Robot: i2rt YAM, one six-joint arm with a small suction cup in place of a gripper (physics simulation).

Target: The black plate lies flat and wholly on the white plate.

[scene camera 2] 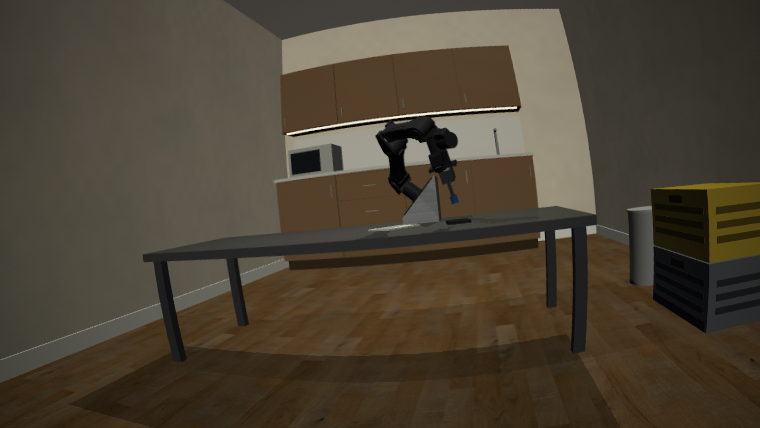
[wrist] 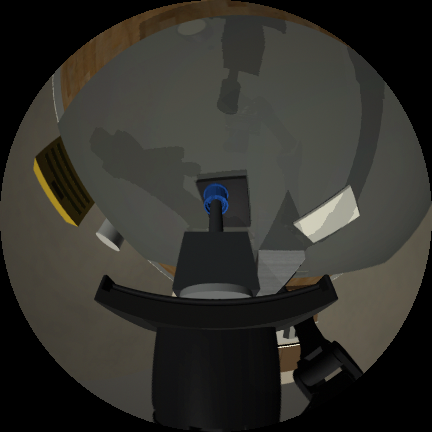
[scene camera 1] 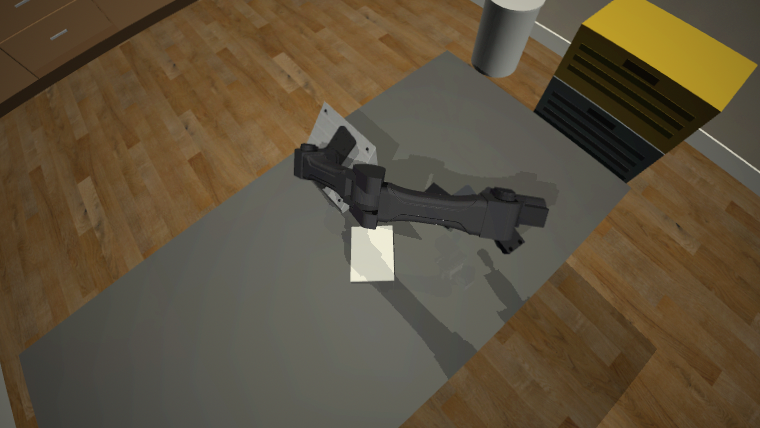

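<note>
The black plate lies flat on the table, apart from the white plate. The arm hides most or all of the black plate in scene camera 1. The white plate lies flat on the table, with a shadow across it. My gripper, a blue suction cup, is open and holds nothing. It hangs above the black plate with a gap between them; in the wrist view it covers part of that plate, left of its middle. The cup is hidden in scene camera 1.
A grey metal wedge bracket stands upright on the table, near both plates, behind the arm's lower links in scene camera 1. Stacked crates and a pale bin stand on the floor.
</note>
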